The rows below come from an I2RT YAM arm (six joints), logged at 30 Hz.
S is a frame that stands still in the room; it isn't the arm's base.
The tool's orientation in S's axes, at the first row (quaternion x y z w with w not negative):
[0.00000, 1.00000, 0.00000, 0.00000]
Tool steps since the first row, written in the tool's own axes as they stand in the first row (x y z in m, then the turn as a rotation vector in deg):
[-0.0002, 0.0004, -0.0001, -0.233, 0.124, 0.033]
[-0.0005, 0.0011, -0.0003, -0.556, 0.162, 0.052]
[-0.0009, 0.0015, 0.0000, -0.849, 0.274, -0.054]
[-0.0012, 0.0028, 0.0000, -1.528, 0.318, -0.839]
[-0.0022, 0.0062, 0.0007, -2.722, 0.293, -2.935]
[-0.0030, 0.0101, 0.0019, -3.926, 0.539, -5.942]
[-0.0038, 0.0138, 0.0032, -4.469, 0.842, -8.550]
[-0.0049, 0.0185, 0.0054, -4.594, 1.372, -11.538]
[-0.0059, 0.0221, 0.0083, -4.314, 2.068, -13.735]
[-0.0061, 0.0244, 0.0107, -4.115, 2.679, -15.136]
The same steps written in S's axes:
[0.0002, 0.0004, 0.0001, 0.233, 0.124, -0.033]
[0.0005, 0.0011, 0.0003, 0.556, 0.162, -0.052]
[0.0009, 0.0015, 0.0000, 0.849, 0.274, 0.054]
[0.0012, 0.0028, 0.0000, 1.528, 0.318, 0.839]
[0.0022, 0.0062, -0.0007, 2.722, 0.293, 2.935]
[0.0030, 0.0101, -0.0019, 3.926, 0.539, 5.942]
[0.0038, 0.0138, -0.0032, 4.469, 0.842, 8.550]
[0.0049, 0.0185, -0.0054, 4.594, 1.372, 11.538]
[0.0059, 0.0221, -0.0083, 4.314, 2.068, 13.735]
[0.0061, 0.0244, -0.0107, 4.115, 2.679, 15.136]

